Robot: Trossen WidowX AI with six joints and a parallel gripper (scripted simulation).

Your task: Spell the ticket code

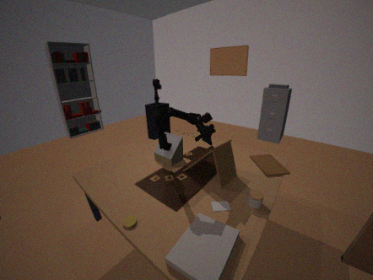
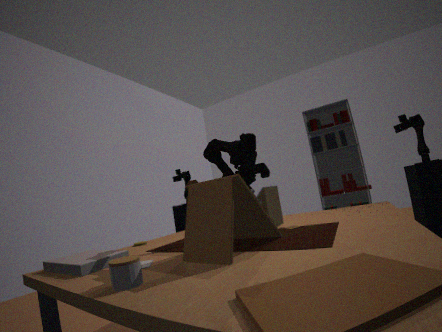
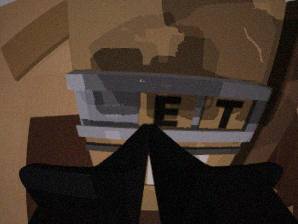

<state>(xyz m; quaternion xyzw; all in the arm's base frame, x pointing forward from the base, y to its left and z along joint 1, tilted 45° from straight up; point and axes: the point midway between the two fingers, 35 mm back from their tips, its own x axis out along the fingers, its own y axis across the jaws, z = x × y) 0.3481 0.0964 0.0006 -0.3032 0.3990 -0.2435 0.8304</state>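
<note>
Right now the tile marked e is 20 mm ahead of my gripper tip, 20 mm to the right of it and 30 mm below it. The rest, counted from my gripper tip: dark mat: 160 mm behind, 80 mm to the right, 200 mm below; white ticket: 50 mm behind, 40 mm to the right, 100 mm below; tile marked t: 10 mm ahead, 80 mm to the right, 30 mm below.
</note>
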